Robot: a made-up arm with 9 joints. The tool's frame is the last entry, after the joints. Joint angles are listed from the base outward. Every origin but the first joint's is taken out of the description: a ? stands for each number. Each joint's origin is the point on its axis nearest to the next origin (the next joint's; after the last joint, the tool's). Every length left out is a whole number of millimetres.
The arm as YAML. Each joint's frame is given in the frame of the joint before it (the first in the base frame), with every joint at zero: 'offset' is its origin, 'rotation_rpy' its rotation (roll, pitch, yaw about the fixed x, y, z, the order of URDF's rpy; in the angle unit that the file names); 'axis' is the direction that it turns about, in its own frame. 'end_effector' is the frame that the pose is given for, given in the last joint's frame.
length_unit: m
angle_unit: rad
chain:
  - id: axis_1
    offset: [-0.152, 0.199, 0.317]
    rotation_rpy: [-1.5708, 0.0, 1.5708]
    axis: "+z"
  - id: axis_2
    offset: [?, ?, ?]
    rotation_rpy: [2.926, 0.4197, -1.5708]
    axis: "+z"
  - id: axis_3
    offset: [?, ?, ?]
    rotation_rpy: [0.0, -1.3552, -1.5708]
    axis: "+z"
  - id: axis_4
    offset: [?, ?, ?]
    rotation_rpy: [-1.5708, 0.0, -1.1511]
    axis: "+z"
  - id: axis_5
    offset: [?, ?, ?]
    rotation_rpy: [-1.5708, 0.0, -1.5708]
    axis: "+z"
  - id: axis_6
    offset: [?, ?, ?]
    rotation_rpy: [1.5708, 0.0, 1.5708]
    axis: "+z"
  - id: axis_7
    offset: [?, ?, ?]
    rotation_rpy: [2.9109, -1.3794, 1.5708]
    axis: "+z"
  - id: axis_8
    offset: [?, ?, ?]
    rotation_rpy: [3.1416, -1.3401, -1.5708]
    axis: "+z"
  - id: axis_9
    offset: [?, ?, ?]
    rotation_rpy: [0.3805, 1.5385, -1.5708]
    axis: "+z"
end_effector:
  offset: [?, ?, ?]
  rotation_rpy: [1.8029, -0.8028, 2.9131]
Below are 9 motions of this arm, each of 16 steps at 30 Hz.
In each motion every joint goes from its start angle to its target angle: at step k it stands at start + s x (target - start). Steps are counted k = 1, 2, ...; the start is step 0. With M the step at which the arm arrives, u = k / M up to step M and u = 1 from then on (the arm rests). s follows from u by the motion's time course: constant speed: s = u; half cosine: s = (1 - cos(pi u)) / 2; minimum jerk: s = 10 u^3 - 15 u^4 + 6 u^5.
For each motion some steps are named. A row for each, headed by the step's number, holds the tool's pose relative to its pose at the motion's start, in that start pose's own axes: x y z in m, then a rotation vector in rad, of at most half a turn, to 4 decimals.
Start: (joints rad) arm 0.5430 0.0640 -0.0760 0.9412 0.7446 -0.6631 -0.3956 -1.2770 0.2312
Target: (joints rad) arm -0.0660 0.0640 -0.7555 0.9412 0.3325 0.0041 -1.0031 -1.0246 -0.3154
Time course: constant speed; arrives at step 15
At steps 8, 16:
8: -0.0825 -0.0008 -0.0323 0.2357 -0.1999 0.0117
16: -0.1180 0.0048 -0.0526 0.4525 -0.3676 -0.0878

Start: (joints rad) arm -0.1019 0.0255 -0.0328 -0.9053 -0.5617 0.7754 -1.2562 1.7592 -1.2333
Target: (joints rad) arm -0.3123 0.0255 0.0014 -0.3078 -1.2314 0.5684 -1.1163 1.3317 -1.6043
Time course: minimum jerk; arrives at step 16
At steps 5, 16:
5: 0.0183 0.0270 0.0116 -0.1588 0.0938 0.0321
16: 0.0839 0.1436 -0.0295 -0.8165 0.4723 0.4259

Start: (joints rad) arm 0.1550 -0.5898 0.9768 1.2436 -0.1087 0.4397 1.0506 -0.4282 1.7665
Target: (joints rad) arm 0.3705 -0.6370 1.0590 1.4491 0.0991 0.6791 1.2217 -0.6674 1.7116
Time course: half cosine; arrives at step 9
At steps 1, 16:
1: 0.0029 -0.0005 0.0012 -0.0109 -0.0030 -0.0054
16: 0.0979 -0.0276 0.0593 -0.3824 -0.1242 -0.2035

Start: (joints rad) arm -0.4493 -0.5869 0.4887 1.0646 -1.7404 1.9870 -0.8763 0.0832 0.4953
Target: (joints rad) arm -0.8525 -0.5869 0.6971 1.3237 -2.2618 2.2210 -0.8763 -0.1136 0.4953
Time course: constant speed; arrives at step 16
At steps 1, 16:
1: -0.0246 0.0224 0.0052 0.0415 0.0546 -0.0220
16: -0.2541 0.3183 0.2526 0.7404 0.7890 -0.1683

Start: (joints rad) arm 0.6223 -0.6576 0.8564 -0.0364 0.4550 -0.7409 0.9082 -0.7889 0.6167
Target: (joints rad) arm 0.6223 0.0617 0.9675 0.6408 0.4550 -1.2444 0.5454 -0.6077 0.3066
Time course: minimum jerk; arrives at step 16
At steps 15, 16:
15: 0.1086 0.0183 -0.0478 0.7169 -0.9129 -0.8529
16: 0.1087 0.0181 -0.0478 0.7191 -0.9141 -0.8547

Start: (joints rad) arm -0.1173 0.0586 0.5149 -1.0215 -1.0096 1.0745 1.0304 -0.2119 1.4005
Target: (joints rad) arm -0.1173 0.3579 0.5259 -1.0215 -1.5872 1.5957 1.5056 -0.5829 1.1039
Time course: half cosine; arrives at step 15
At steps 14, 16:
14: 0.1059 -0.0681 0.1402 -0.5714 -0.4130 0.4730
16: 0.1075 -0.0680 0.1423 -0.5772 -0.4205 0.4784

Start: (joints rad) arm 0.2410 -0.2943 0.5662 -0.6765 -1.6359 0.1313 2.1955 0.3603 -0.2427
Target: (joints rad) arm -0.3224 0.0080 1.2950 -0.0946 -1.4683 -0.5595 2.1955 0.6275 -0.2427
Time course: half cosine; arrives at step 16
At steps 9, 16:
9: -0.0453 -0.1615 -0.1744 0.3411 -0.4087 0.6215
16: 0.0113 -0.2995 -0.3127 0.4451 -0.6030 1.0871

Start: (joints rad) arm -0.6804 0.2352 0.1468 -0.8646 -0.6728 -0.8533 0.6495 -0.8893 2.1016
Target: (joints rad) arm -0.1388 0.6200 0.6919 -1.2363 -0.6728 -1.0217 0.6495 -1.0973 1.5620
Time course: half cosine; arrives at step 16
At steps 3, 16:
3: 0.0040 -0.0147 0.0212 -0.0894 -0.0886 -0.0039
16: -0.0035 -0.0615 0.3208 -1.0204 -1.0856 0.0905

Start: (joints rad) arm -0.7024 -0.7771 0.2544 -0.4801 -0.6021 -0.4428 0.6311 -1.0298 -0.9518
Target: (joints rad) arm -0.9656 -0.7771 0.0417 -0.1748 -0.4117 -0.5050 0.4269 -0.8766 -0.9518
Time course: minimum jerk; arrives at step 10
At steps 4, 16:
4: 0.0516 0.0284 0.0050 0.0748 -0.0056 -0.2473
16: 0.1684 0.0519 0.0203 0.2300 -0.0089 -0.7873

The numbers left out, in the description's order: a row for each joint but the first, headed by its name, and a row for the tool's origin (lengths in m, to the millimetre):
axis_2: 0.06 0.148 0.0
axis_3: -0.215 -0.133 0.0
axis_4: -0.114 -0.019 0.0
axis_5: 0.023 -0.032 0.0
axis_6: 0.094 0.04 0.0
axis_7: -0.053 -0.052 0.0
axis_8: -0.032 0.218 0.0
axis_9: -0.064 0.037 0.0
tool: 0.001 -0.055 0.0

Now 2 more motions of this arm.
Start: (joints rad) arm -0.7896 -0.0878 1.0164 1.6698 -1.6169 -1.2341 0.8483 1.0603 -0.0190
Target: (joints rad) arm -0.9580 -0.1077 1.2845 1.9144 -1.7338 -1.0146 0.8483 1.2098 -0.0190
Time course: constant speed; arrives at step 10
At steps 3, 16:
3: 0.0173 0.0310 0.0257 0.1373 0.0406 -0.1627
16: 0.0958 0.0829 0.0905 0.3935 0.1096 -0.5806

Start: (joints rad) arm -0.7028 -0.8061 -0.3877 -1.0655 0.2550 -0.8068 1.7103 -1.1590 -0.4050
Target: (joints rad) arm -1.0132 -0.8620 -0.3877 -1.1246 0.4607 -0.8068 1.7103 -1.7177 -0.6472
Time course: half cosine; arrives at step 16
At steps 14, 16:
14: 0.0670 -0.0511 0.0506 -0.4614 0.3189 0.0386
16: 0.0697 -0.0531 0.0530 -0.4763 0.3345 0.0431

